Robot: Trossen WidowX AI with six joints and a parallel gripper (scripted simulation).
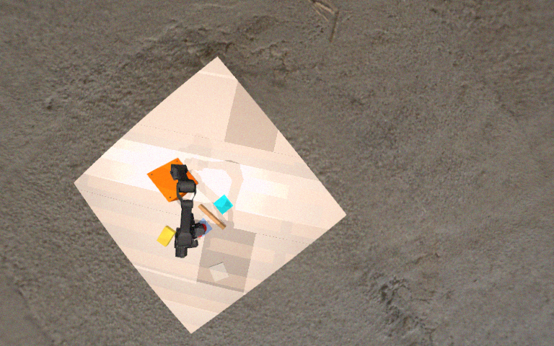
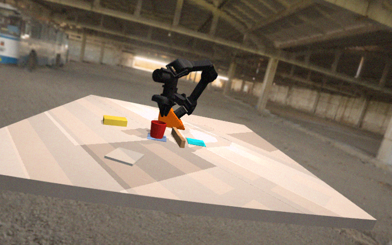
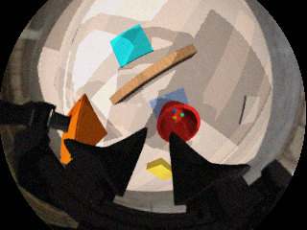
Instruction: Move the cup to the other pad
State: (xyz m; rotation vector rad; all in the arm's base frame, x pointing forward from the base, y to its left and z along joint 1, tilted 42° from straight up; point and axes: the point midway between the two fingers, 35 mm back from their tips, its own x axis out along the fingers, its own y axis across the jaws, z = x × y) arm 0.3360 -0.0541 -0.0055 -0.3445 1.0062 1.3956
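The red cup lies 6 cm below my gripper tip, 3 cm ahead of it and 1 cm to the right of it. Round my gripper tip: yellow block: 24 cm to the right, 9 cm below, 4 cm behind; light blue pad: 11 cm below, 3 cm ahead, 1 cm to the right; wooden block: 9 cm to the left, 9 cm below.
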